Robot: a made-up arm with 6 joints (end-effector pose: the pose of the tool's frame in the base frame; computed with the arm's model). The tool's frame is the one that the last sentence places.
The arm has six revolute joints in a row. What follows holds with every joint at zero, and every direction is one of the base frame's.
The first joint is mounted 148 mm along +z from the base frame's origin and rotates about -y.
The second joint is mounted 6 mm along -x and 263 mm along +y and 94 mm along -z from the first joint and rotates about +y.
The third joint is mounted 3 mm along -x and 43 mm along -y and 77 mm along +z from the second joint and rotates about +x.
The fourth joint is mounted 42 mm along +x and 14 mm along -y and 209 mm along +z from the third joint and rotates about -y.
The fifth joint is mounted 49 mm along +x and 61 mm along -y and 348 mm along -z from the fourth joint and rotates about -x.
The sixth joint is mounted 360 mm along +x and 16 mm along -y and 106 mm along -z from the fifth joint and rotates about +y.
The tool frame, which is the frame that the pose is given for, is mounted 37 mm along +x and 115 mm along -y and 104 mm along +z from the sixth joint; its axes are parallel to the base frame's.
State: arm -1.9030 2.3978 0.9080 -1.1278 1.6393 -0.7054
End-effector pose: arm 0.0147 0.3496 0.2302 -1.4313 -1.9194 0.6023
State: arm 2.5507 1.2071 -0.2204 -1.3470 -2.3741 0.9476
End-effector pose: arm 0.3075 0.2071 -0.0628 2.1055 0.2339 0.9609
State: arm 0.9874 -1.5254 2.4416 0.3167 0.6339 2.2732
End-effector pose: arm -0.3799 0.4864 0.5114 -1.0666 -0.1808 1.4883
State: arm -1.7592 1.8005 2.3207 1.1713 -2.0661 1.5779
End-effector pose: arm -0.5606 -0.2437 0.5983 0.6940 0.4387 -1.3442
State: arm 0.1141 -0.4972 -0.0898 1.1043 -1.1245 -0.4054
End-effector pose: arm 0.2679 0.1175 0.7841 0.9654 -1.8319 0.8481
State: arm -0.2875 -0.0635 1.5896 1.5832 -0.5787 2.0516
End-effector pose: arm 0.5573 -0.4785 -0.0939 1.4510 0.0826 0.6262
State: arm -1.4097 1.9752 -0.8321 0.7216 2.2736 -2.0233
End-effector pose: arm -0.5377 0.3712 -0.0844 2.1155 -0.5525 1.7163
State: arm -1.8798 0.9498 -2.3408 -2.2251 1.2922 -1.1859
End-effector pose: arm 0.2744 0.3841 0.1770 0.5133 -1.0252 -1.3191
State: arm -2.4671 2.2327 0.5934 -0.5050 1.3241 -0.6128
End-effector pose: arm 0.0645 0.2255 0.4909 -0.9543 -1.7590 0.0463
